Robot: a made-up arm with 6 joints.
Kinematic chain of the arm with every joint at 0, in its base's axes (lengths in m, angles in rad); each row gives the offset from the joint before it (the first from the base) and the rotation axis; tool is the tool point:
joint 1: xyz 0 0 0.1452 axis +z
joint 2: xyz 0 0 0 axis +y
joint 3: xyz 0 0 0.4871 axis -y
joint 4: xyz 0 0 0 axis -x
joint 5: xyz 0.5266 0 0 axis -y
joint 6: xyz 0 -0.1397 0 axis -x
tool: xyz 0 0 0
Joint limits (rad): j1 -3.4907..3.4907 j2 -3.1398..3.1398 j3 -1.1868..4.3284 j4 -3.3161..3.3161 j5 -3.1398..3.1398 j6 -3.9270..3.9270
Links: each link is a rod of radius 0.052 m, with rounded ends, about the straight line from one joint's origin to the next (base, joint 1, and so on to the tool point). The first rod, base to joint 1, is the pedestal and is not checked.
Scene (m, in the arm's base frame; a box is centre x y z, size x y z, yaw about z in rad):
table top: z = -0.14
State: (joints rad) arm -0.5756 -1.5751 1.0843 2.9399 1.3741 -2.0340
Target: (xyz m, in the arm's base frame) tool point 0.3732 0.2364 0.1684
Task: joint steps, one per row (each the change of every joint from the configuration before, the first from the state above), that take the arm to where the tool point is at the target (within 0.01 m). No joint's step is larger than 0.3 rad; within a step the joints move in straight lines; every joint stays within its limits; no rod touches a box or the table.
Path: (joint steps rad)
1: 0.1177 0.2655 -0.2511 0.0537 0.0000 0.0000
2: 0.1176 0.2656 -0.2511 0.0538 0.0000 0.0000
3: 0.1177 0.2655 -0.2511 0.0537 0.0000 0.0000
4: 0.1176 0.2655 -0.2511 0.0538 0.0000 0.0000
5: 0.1177 0.2656 -0.2511 0.0537 0.0000 0.0000
6: 0.1176 0.2655 -0.2511 0.0538 0.0000 0.0000
7: 0.1177 0.2655 -0.2510 0.0537 0.0000 0.0000

